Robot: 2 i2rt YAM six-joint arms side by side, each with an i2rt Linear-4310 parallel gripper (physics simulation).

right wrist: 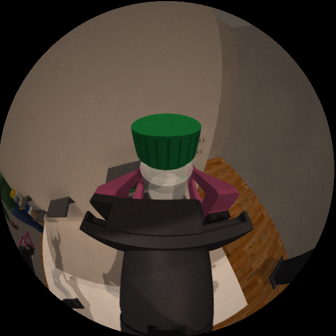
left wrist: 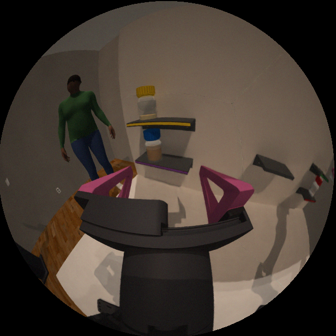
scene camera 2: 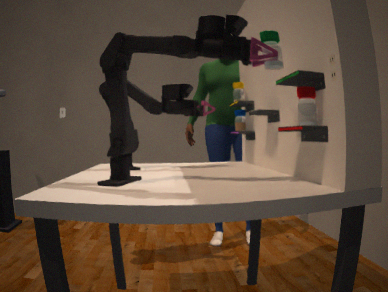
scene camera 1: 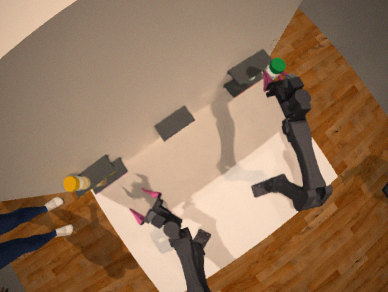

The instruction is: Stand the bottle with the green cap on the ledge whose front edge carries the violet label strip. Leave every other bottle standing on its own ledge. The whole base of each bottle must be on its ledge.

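Where they show: left gripper, between the fingertips: (scene camera 2: 209,109) (scene camera 1: 135,198); right gripper, between the fingertips: (scene camera 2: 277,55) (scene camera 1: 270,69); left arm's base, origin of its link: (scene camera 1: 196,247); right arm's base, origin of its link: (scene camera 2: 120,182) (scene camera 1: 269,185).
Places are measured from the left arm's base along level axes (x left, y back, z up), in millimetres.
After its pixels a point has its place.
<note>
The green-capped bottle (scene camera 1: 277,65) @(y -121, x -817, z 419 mm) (scene camera 2: 272,59) @(y -102, x -845, z 333 mm) (right wrist: 166,142) is upright in my right gripper (scene camera 1: 275,75) (right wrist: 166,168), which is shut on its clear body. In scene camera 2 it hangs in the air, higher than the green-strip ledge (scene camera 2: 306,79) @(y -193, x -885, z 285 mm) and to its left. The violet-strip ledge (scene camera 2: 250,135) @(y -581, x -146, z 137 mm) (left wrist: 177,163) is the lower of the pair at the left in the left wrist view; a blue-capped bottle (scene camera 2: 240,123) @(y -542, x -118, z 195 mm) (left wrist: 154,151) stands on its left part. My left gripper (scene camera 1: 138,200) @(y -354, x -138, z 255 mm) (scene camera 2: 212,108) @(y -354, x -138, z 255 mm) (left wrist: 165,169) is open and empty, in front of that pair of ledges.
A yellow-capped bottle (scene camera 1: 72,183) @(y -549, x -99, z 402 mm) (scene camera 2: 238,93) @(y -542, x -112, z 344 mm) (left wrist: 147,106) stands on the yellow-strip ledge (left wrist: 189,126), above the violet one. A bare ledge (scene camera 1: 175,123) @(y -369, x -485, z 227 mm) (scene camera 2: 266,114) @(y -391, x -483, z 215 mm) (left wrist: 274,166) is mid-wall. A red-capped bottle (scene camera 2: 306,109) @(y -169, x -897, z 200 mm) stands on the red-strip ledge (scene camera 2: 315,134) @(y -231, x -876, z 135 mm). A person (left wrist: 80,115) stands beyond.
</note>
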